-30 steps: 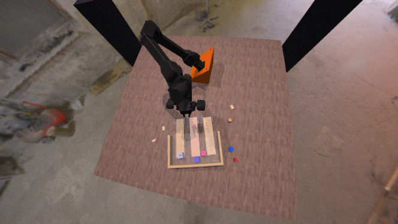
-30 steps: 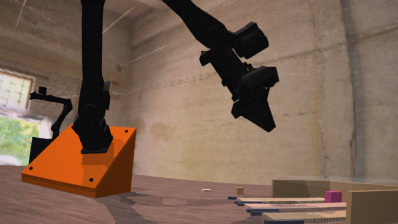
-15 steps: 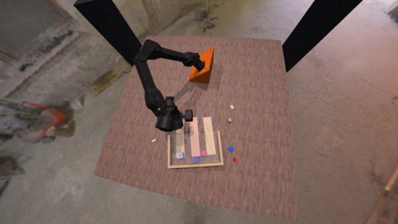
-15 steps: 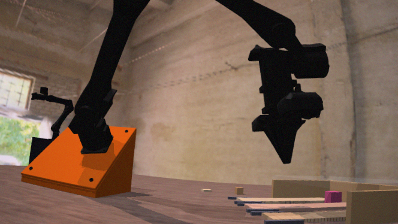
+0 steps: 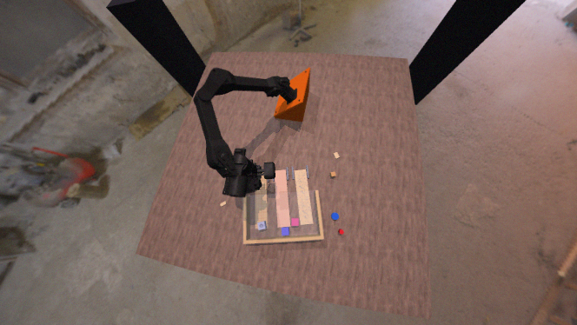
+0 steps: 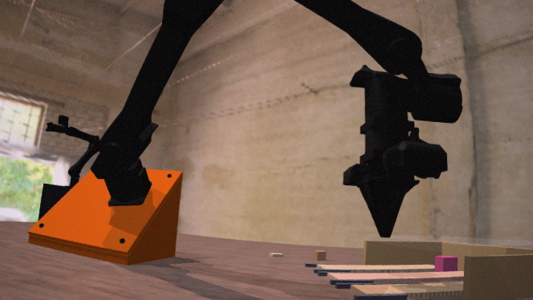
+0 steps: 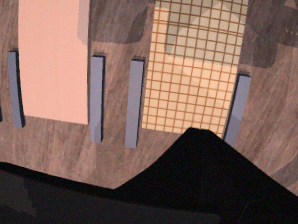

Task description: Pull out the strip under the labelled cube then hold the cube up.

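My gripper tip is now 9 cm short of the tan strip, 1 cm to the right of it and 7 cm above it. Round my gripper tip: red ball 21 cm ahead, 37 cm to the left, 6 cm below; then labelled cube 20 cm ahead, 3 cm to the left, 5 cm below; then blue disc 15 cm ahead, 34 cm to the left, 6 cm below.
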